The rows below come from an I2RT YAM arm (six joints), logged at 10 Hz.
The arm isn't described. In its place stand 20 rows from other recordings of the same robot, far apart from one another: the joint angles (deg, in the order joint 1, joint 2, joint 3, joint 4, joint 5, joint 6), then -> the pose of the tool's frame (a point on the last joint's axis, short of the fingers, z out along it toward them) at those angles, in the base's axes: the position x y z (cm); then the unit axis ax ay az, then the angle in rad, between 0 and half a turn.
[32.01, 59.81, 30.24, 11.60, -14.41, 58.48] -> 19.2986, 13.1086, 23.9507, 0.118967, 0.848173, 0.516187, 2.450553
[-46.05, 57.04, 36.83, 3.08, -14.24, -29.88] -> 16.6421, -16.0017, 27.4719, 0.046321, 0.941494, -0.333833, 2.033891
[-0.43, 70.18, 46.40, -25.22, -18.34, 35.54] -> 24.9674, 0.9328, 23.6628, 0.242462, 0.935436, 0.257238, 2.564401
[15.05, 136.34, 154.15, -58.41, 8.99, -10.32] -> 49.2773, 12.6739, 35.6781, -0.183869, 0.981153, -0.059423, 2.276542
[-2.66, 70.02, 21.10, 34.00, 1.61, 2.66] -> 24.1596, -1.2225, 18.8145, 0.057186, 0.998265, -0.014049, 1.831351
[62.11, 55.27, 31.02, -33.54, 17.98, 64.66] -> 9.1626, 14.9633, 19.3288, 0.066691, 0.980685, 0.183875, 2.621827
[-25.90, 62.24, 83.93, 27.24, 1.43, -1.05] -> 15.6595, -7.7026, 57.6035, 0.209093, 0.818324, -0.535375, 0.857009
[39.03, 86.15, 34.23, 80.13, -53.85, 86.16] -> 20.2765, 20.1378, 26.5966, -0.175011, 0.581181, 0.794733, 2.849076
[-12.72, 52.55, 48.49, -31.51, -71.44, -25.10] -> 18.0585, -0.6165, 31.5953, -0.401769, 0.806362, 0.434007, 2.049015
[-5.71, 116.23, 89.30, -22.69, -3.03, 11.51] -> 45.1198, -4.3224, 20.9398, 0.139943, 0.989138, 0.044971, 2.440701
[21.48, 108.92, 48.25, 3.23, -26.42, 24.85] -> 30.5843, 13.7374, 8.9795, -0.037061, 0.948929, 0.313306, 2.810849
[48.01, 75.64, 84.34, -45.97, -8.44, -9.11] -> 17.9784, 20.7551, 39.9485, -0.496398, 0.837545, 0.228270, 2.328030
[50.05, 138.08, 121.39, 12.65, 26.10, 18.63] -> 38.0615, 43.0014, 26.9522, -0.058389, 0.948751, 0.310584, 1.748515
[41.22, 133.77, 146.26, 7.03, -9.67, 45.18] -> 39.5976, 35.4846, 45.2159, -0.059063, 0.696409, 0.715210, 1.952896
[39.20, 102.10, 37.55, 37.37, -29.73, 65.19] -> 24.3122, 22.1068, 12.8271, 0.055732, 0.841629, 0.537172, 2.869202
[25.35, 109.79, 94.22, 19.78, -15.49, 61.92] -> 42.0230, 20.9612, 36.1897, 0.132900, 0.757039, 0.639710, 2.180900
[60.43, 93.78, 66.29, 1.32, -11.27, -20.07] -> 18.1565, 33.4101, 26.9028, -0.661282, 0.690387, 0.293379, 2.174193
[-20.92, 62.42, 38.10, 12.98, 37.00, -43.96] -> 22.2293, -10.7911, 28.1138, 0.054551, 0.818874, -0.571375, 2.371530
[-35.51, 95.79, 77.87, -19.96, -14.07, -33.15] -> 31.7504, -21.5925, 29.1221, -0.039086, 0.984493, -0.171012, 2.270065
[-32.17, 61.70, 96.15, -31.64, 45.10, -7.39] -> 12.3651, -10.7567, 53.8877, 0.484613, 0.668168, -0.564538, 2.000934
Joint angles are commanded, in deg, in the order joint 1, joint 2, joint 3, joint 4, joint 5, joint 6. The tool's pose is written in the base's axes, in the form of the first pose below.
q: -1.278 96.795 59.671 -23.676 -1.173 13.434
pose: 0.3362 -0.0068 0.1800; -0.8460 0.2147 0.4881; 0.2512 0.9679 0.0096; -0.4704 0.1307 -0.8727
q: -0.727 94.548 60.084 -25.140 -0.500 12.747
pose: 0.3323 -0.0039 0.1930; -0.8394 0.1984 0.5060; 0.2313 0.9729 0.0023; -0.4918 0.1190 -0.8625
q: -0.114 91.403 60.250 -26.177 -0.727 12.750
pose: 0.3263 -0.0002 0.2098; -0.8221 0.1810 0.5398; 0.2223 0.9749 0.0116; -0.5241 0.1295 -0.8417
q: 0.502 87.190 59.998 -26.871 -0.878 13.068
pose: 0.3167 0.0033 0.2299; -0.7927 0.1658 0.5867; 0.2191 0.9755 0.0205; -0.5689 0.1448 -0.8096
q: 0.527 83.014 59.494 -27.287 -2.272 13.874
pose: 0.3057 0.0042 0.2479; -0.7606 0.1526 0.6310; 0.2326 0.9715 0.0454; -0.6061 0.1814 -0.7744
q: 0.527 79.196 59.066 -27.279 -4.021 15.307
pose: 0.2953 0.0052 0.2642; -0.7250 0.1397 0.6744; 0.2567 0.9635 0.0763; -0.6391 0.2285 -0.7344
